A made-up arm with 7 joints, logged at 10 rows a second.
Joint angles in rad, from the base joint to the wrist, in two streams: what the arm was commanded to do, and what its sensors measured. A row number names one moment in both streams.
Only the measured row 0 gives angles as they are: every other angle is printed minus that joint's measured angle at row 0.
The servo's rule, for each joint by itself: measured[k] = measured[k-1] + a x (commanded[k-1-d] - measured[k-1]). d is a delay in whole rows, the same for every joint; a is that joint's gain. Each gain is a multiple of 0.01, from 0.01 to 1. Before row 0 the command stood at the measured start. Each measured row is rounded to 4 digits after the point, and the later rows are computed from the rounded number. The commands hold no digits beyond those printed.
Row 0, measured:
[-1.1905, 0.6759, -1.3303, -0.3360, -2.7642, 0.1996, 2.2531]
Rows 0 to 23, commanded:
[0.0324, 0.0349, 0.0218, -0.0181, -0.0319, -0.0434, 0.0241]
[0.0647, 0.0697, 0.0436, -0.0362, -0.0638, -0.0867, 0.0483]
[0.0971, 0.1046, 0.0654, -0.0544, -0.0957, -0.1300, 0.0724]
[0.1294, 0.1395, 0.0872, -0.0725, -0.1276, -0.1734, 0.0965]
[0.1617, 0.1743, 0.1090, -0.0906, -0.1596, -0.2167, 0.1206]
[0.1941, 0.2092, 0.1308, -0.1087, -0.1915, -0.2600, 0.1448]
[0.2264, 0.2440, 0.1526, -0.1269, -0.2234, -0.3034, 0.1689]
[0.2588, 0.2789, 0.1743, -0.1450, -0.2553, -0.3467, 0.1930]
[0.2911, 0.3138, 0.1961, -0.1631, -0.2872, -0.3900, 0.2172]
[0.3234, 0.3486, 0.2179, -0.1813, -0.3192, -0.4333, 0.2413]
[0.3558, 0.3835, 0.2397, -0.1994, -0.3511, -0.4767, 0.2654]
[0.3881, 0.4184, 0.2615, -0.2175, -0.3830, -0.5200, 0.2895]
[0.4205, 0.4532, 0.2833, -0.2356, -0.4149, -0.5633, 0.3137]
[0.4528, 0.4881, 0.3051, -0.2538, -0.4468, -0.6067, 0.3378]
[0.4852, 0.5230, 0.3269, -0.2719, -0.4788, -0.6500, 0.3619]
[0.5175, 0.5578, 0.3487, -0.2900, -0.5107, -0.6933, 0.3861]
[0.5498, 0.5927, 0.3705, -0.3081, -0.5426, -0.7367, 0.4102]
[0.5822, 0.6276, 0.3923, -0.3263, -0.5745, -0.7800, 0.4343]
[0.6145, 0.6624, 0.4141, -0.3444, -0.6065, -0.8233, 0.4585]
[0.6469, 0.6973, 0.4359, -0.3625, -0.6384, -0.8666, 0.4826]
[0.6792, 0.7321, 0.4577, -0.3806, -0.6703, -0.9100, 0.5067]
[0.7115, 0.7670, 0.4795, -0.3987, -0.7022, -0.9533, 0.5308]
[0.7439, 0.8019, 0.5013, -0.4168, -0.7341, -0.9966, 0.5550]
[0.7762, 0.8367, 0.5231, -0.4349, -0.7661, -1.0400, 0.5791]
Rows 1 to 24, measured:
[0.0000, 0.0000, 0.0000, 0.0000, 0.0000, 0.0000, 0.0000]
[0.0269, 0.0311, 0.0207, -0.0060, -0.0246, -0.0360, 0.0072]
[0.0583, 0.0655, 0.0425, -0.0160, -0.0548, -0.0781, 0.0195]
[0.0905, 0.1003, 0.0643, -0.0287, -0.0863, -0.1212, 0.0354]
[0.1228, 0.1352, 0.0861, -0.0432, -0.1181, -0.1645, 0.0537]
[0.1551, 0.1700, 0.1079, -0.0588, -0.1501, -0.2078, 0.0738]
[0.1875, 0.2049, 0.1297, -0.0753, -0.1820, -0.2511, 0.0951]
[0.2198, 0.2397, 0.1515, -0.0923, -0.2139, -0.2945, 0.1172]
[0.2522, 0.2746, 0.1732, -0.1097, -0.2458, -0.3378, 0.1399]
[0.2845, 0.3095, 0.1950, -0.1273, -0.2777, -0.3811, 0.1631]
[0.3168, 0.3443, 0.2168, -0.1451, -0.3097, -0.4244, 0.1866]
[0.3492, 0.3792, 0.2386, -0.1630, -0.3416, -0.4678, 0.2102]
[0.3815, 0.4141, 0.2604, -0.1810, -0.3735, -0.5111, 0.2340]
[0.4139, 0.4489, 0.2822, -0.1990, -0.4054, -0.5544, 0.2579]
[0.4462, 0.4838, 0.3040, -0.2171, -0.4373, -0.5978, 0.2819]
[0.4786, 0.5187, 0.3258, -0.2352, -0.4693, -0.6411, 0.3059]
[0.5109, 0.5535, 0.3476, -0.2533, -0.5012, -0.6844, 0.3300]
[0.5432, 0.5884, 0.3694, -0.2714, -0.5331, -0.7278, 0.3541]
[0.5756, 0.6233, 0.3912, -0.2895, -0.5650, -0.7711, 0.3782]
[0.6079, 0.6581, 0.4130, -0.3076, -0.5970, -0.8144, 0.4023]
[0.6403, 0.6930, 0.4348, -0.3257, -0.6289, -0.8577, 0.4264]
[0.6726, 0.7278, 0.4566, -0.3438, -0.6608, -0.9011, 0.4505]
[0.7049, 0.7627, 0.4784, -0.3619, -0.6927, -0.9444, 0.4746]
[0.7373, 0.7976, 0.5002, -0.3800, -0.7246, -0.9877, 0.4987]
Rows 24 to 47, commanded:
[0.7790, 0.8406, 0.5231, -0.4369, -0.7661, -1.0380, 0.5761]
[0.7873, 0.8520, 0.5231, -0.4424, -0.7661, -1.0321, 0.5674]
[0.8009, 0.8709, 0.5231, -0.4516, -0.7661, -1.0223, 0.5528]
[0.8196, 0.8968, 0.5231, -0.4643, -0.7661, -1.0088, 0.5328]
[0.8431, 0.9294, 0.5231, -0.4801, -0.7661, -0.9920, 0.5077]
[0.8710, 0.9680, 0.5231, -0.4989, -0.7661, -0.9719, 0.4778]
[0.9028, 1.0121, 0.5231, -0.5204, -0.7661, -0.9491, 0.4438]
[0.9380, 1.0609, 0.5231, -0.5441, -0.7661, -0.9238, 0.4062]
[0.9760, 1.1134, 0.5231, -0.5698, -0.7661, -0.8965, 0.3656]
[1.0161, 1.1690, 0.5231, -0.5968, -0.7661, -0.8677, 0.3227]
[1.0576, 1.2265, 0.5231, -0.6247, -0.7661, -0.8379, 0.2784]
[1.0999, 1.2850, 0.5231, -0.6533, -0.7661, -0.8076, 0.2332]
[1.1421, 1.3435, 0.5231, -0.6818, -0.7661, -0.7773, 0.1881]
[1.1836, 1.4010, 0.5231, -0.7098, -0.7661, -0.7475, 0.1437]
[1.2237, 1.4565, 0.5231, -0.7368, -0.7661, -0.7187, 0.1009]
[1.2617, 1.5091, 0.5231, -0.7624, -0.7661, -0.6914, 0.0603]
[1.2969, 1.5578, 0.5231, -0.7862, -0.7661, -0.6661, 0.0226]
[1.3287, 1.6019, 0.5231, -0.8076, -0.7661, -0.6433, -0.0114]
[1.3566, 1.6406, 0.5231, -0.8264, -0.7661, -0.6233, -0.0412]
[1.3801, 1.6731, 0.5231, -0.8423, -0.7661, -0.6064, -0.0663]
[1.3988, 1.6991, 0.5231, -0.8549, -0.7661, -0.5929, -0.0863]
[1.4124, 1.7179, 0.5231, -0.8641, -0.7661, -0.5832, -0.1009]
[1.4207, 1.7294, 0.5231, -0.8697, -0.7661, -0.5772, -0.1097]
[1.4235, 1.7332, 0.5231, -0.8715, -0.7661, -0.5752, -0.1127]
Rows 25 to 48, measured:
[0.7696, 0.8324, 0.5220, -0.3981, -0.7566, -1.0311, 0.5228]
[0.7774, 0.8397, 0.5230, -0.4109, -0.7639, -1.0368, 0.5388]
[0.7856, 0.8506, 0.5231, -0.4213, -0.7656, -1.0329, 0.5474]
[0.7983, 0.8687, 0.5231, -0.4313, -0.7660, -1.0241, 0.5490]
[0.8160, 0.8937, 0.5231, -0.4422, -0.7661, -1.0114, 0.5441]
[0.8385, 0.9255, 0.5231, -0.4547, -0.7661, -0.9953, 0.5332]
[0.8655, 0.9633, 0.5231, -0.4693, -0.7661, -0.9759, 0.5166]
[0.8965, 1.0067, 0.5231, -0.4862, -0.7661, -0.9537, 0.4948]
[0.9309, 1.0549, 0.5231, -0.5053, -0.7661, -0.9289, 0.4682]
[0.9683, 1.1070, 0.5231, -0.5266, -0.7661, -0.9020, 0.4374]
[1.0080, 1.1622, 0.5231, -0.5498, -0.7661, -0.8735, 0.4030]
[1.0492, 1.2194, 0.5231, -0.5745, -0.7661, -0.8440, 0.3656]
[1.0913, 1.2778, 0.5231, -0.6005, -0.7661, -0.8138, 0.3259]
[1.1335, 1.3363, 0.5231, -0.6273, -0.7661, -0.7835, 0.2846]
[1.1751, 1.3939, 0.5231, -0.6545, -0.7661, -0.7536, 0.2423]
[1.2154, 1.4496, 0.5231, -0.6817, -0.7661, -0.7246, 0.1999]
[1.2538, 1.5026, 0.5231, -0.7083, -0.7661, -0.6970, 0.1580]
[1.2896, 1.5517, 0.5231, -0.7340, -0.7661, -0.6714, 0.1174]
[1.3221, 1.5964, 0.5231, -0.7583, -0.7661, -0.6481, 0.0788]
[1.3507, 1.6357, 0.5231, -0.7808, -0.7661, -0.6275, 0.0428]
[1.3751, 1.6690, 0.5231, -0.8011, -0.7661, -0.6100, 0.0101]
[1.3948, 1.6958, 0.5231, -0.8189, -0.7661, -0.5958, -0.0188]
[1.4094, 1.7155, 0.5231, -0.8338, -0.7661, -0.5853, -0.0434]
[1.4188, 1.7279, 0.5231, -0.8456, -0.7661, -0.5786, -0.0633]

